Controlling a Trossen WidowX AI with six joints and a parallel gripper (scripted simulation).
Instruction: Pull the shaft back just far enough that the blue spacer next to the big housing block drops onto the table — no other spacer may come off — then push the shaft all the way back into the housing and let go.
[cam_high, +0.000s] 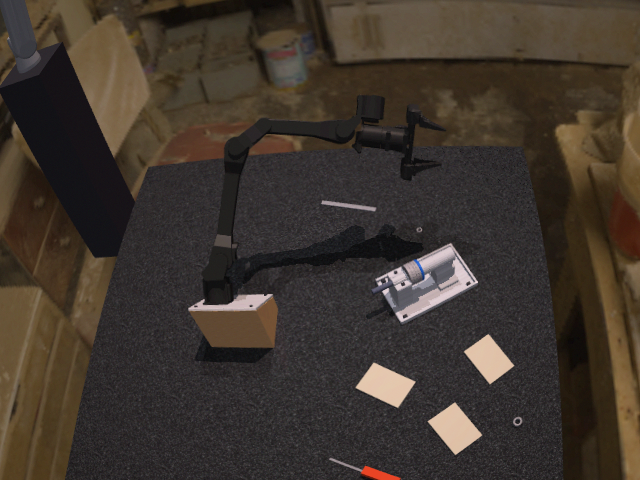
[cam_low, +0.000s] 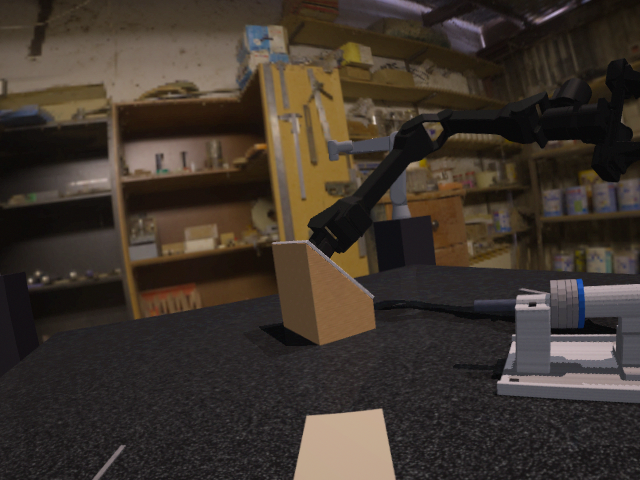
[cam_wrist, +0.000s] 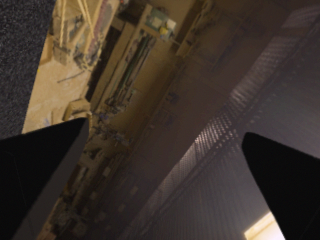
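My gripper tip is now 13 cm past the blue-grey shaft, 22 cm to the left of it and 21 cm above it. Also, from my gripper tip: blue spacer: 9 cm behind, 21 cm to the right, 21 cm below.
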